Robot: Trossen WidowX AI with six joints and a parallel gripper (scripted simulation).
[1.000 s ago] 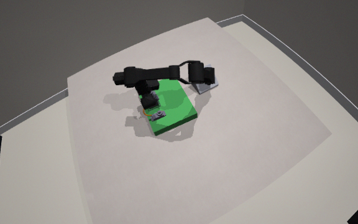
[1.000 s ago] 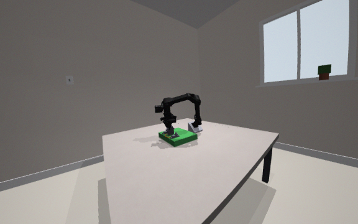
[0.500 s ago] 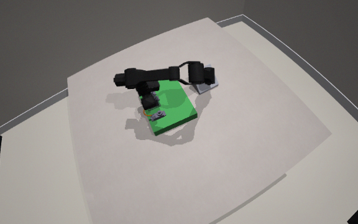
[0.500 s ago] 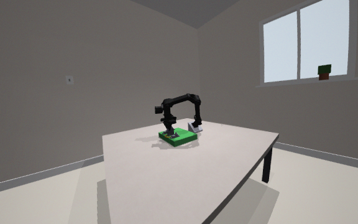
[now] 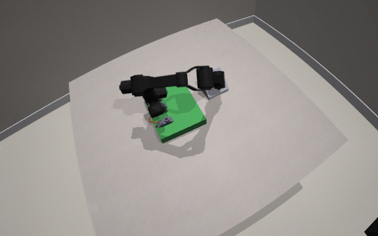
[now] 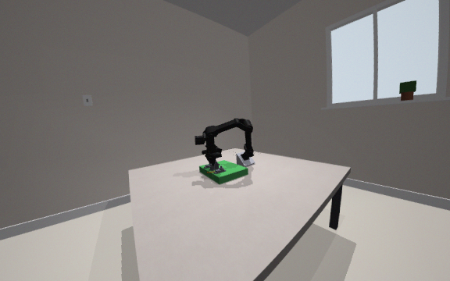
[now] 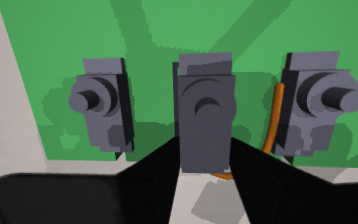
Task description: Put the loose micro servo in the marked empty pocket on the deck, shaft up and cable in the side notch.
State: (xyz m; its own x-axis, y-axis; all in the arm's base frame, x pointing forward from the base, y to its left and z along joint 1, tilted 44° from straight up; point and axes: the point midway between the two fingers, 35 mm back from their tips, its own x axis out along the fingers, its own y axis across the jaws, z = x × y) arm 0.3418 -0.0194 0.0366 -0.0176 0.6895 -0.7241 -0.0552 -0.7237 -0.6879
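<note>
Right now my gripper tip is 12 cm past the green deck, 1 cm to the right of it and 6 cm above it.
</note>
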